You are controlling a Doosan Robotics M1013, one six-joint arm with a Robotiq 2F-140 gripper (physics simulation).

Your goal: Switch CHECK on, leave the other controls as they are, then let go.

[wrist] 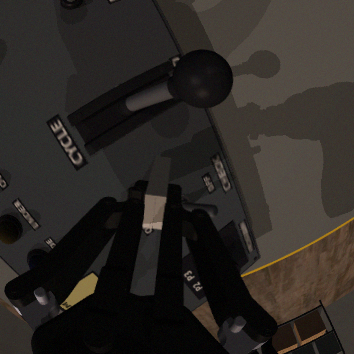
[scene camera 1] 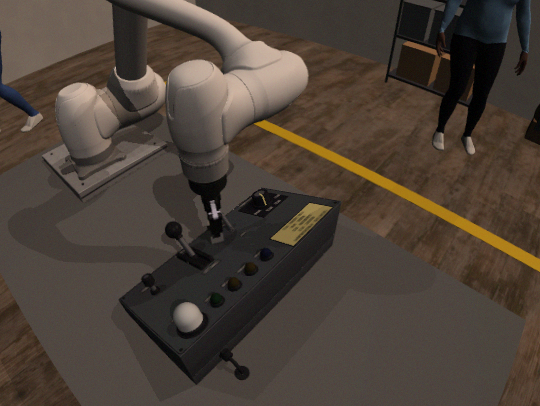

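Where they show: gripper, fingertip midpoint: (wrist: 161,170) (scene camera 1: 217,240); arm's base, origin of the base link: (scene camera 1: 95,159).
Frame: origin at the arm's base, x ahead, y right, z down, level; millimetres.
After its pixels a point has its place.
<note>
The CHECK toggle, a thin grey lever (scene camera 1: 228,223) @(x 628, y -114, z -76 mm) (wrist: 204,208) @(x 611, y -108, z -89 mm), leans toward the panel's back edge, on the side of its OFF label (wrist: 208,183) @(x 599, y -112, z -41 mm). The CHECK label (wrist: 221,173) @(x 581, y -110, z -34 mm) lies past OFF. The other label is mostly covered by the fingers. My gripper (scene camera 1: 216,237) @(x 639, y -67, z -61 mm) (wrist: 161,170) @(x 639, y -67, z -61 mm) is shut and empty, pointing down low over the control panel (scene camera 1: 165,315) @(x 740, y 145, z -92 mm) (wrist: 120,30) @(x 626, y 73, z -46 mm). Its tips are right beside the toggle, toward the CYCLE lever in scene camera 1. The toggle's base is partly hidden behind a finger in the wrist view; I cannot tell whether they touch.
The CYCLE lever's black ball (scene camera 1: 173,230) @(x 594, y 16, z -126 mm) (wrist: 202,78) @(x 584, y 12, z -132 mm) stands up near the gripper. A rotary knob (scene camera 1: 260,199) @(x 631, y -220, z -87 mm) is on the other side. A small toggle (scene camera 1: 148,280) @(x 651, y 127, z -100 mm), a white dome (scene camera 1: 188,317) @(x 813, y 125, z -165 mm), several coloured buttons and a yellow label plate (scene camera 1: 302,223) @(x 780, y -210, z -122 mm) are also on the panel.
</note>
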